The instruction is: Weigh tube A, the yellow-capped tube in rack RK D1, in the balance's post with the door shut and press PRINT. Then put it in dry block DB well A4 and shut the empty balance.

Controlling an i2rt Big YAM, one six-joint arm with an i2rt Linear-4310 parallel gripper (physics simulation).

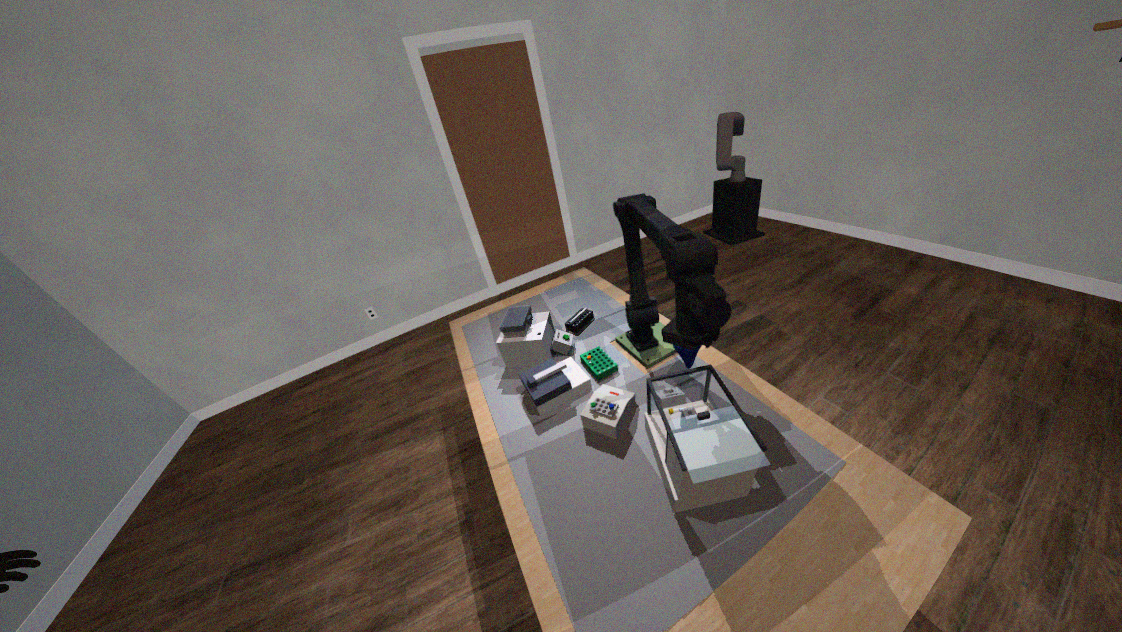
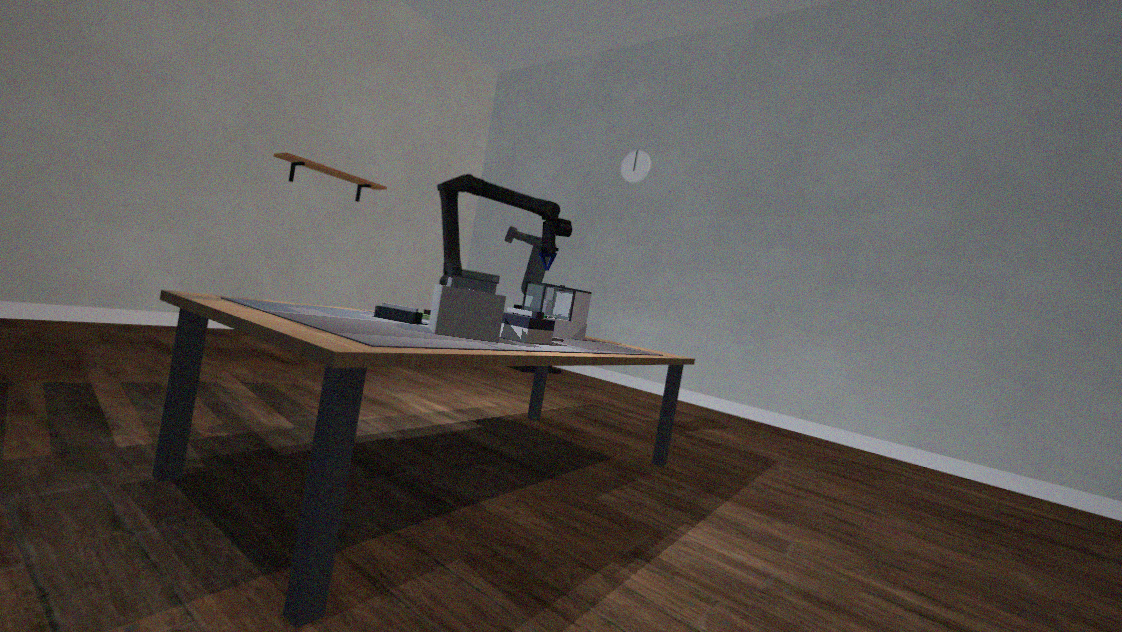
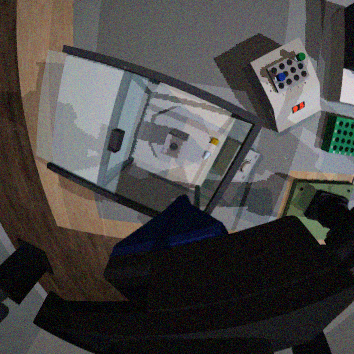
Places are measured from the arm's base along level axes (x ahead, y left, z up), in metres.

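Pixels of known places: gripper, between the fingertips: (image 1: 689, 367) (image 2: 546, 270) (image 3: 184, 200); arm's base, origin of its link: (image 1: 641, 339) (image 3: 325, 205).
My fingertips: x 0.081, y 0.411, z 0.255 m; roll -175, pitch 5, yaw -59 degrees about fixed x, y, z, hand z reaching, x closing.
Ahead of a thing's pixels: the offset from my fingertips to its top centre. "spot": to the spot under its first point.
The yellow-capped tube @[0.183 m down, 0.001 m ahead, 0.031 m right] (image 3: 211, 147) lies on its side inside the glass balance (image 3: 151, 71) (image 1: 679, 373) (image 2: 576, 310), near the chamber's edge. It is beside the grey post @[spot: 0.145 m down, 0.005 m ahead, 0.032 m left] (image 3: 173, 145), not in it. The door's dark handle @[spot: 0.049 m down, 0.022 m ahead, 0.084 m left] (image 3: 116, 140) (image 1: 703, 414) sits past the post, with the pale door panel on the side away from the arm. My gripper (image 3: 184, 200) (image 1: 687, 355) (image 2: 549, 255) is shut and empty. It hangs above the end of the balance nearest the arm's base. The white dry block @[0.202 m down, 0.157 m ahead, 0.156 m right] (image 3: 281, 105) (image 1: 619, 428) shows 95 and holds a blue-capped and a green-capped tube.
The green rack @[0.241 m down, 0.114 m ahead, 0.372 m right] (image 3: 333, 123) (image 1: 599, 361) stands beyond the dry block. The arm's green base plate (image 3: 302, 197) (image 1: 651, 355) is beside the balance. Two white boxes @[spot: 0.136 m down, 0.344 m ahead, 0.497 m right] (image 1: 524, 337) @[spot: 0.227 m down, 0.212 m ahead, 0.312 m right] (image 1: 576, 376) and a black rack @[0.224 m down, 0.096 m ahead, 0.663 m right] (image 1: 579, 320) stand at the back left. The table edge runs close behind the balance.
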